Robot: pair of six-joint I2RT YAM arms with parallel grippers.
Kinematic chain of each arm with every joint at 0, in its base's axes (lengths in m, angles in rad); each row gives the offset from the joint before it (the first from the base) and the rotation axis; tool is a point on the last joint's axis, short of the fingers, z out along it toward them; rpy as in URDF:
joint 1: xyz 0 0 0.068 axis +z
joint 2: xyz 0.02 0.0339 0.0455 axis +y
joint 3: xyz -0.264 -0.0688 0 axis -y
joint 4: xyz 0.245 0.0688 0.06 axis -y
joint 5: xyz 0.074 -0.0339 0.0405 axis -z
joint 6: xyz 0.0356 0 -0.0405 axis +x
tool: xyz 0 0 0 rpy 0 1.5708 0
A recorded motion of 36 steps. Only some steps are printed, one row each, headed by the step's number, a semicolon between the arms.
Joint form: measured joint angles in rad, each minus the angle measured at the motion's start. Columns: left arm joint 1, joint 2, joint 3, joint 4, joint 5, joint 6; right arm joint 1, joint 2, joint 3, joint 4, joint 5, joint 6.
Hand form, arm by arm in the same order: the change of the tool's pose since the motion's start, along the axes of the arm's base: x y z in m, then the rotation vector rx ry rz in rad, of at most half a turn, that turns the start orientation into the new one. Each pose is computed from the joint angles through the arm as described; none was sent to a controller.
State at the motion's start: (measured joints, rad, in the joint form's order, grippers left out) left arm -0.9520 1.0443 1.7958 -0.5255 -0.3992 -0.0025; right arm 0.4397 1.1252 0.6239 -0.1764 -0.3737 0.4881
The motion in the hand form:
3: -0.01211 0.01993 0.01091 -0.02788 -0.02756 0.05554; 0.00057 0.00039 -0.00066 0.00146 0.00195 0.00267
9: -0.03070 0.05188 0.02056 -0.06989 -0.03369 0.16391; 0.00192 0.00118 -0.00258 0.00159 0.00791 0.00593
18: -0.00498 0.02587 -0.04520 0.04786 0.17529 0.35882; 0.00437 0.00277 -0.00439 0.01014 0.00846 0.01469
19: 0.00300 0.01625 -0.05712 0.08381 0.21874 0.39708; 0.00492 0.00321 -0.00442 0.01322 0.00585 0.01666
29: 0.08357 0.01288 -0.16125 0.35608 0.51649 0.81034; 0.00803 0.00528 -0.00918 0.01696 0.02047 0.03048
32: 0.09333 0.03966 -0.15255 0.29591 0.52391 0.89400; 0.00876 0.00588 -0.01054 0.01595 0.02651 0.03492
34: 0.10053 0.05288 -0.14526 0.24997 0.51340 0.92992; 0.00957 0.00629 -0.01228 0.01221 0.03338 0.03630
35: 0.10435 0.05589 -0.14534 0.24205 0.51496 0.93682; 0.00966 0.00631 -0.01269 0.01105 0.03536 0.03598
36: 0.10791 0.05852 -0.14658 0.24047 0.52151 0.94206; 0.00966 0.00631 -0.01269 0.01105 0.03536 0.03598
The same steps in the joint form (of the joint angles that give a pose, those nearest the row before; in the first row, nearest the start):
3: 0.0000 -0.0244 0.0485 -0.0252 -0.0522 0.0217; 0.0000 0.0046 0.0000 0.0034 -0.0034 0.0000
9: -0.0001 -0.0671 0.1121 -0.0862 -0.1615 0.0355; 0.0000 0.0160 0.0000 0.0095 -0.0076 0.0000
18: 0.0001 -0.1293 -0.1724 -0.1438 -0.3707 -0.0793; 0.0000 0.0324 0.0000 0.0294 -0.0194 0.0008
19: 0.0001 -0.1118 -0.2030 -0.1705 -0.4074 -0.1099; 0.0004 0.0351 0.0000 0.0359 -0.0217 0.0011
29: 0.3494 -0.0164 -0.4929 -0.2670 -0.4467 -0.2090; 0.0004 0.0633 0.0000 0.0519 -0.0385 -0.0004
32: 0.5077 -0.0240 -0.4750 -0.2354 -0.3819 -0.1808; 0.0008 0.0714 0.0012 0.0523 -0.0427 -0.0019
34: 0.5932 -0.0152 -0.4555 -0.1991 -0.3372 -0.1675; 0.0008 0.0801 0.0019 0.0519 -0.0435 -0.0034
35: 0.6168 -0.0080 -0.4551 -0.1861 -0.3216 -0.1644; 0.0007 0.0816 0.0019 0.0511 -0.0431 -0.0035
36: 0.6374 -0.0008 -0.4566 -0.1793 -0.3071 -0.1618; 0.0007 0.0816 0.0019 0.0511 -0.0431 -0.0035

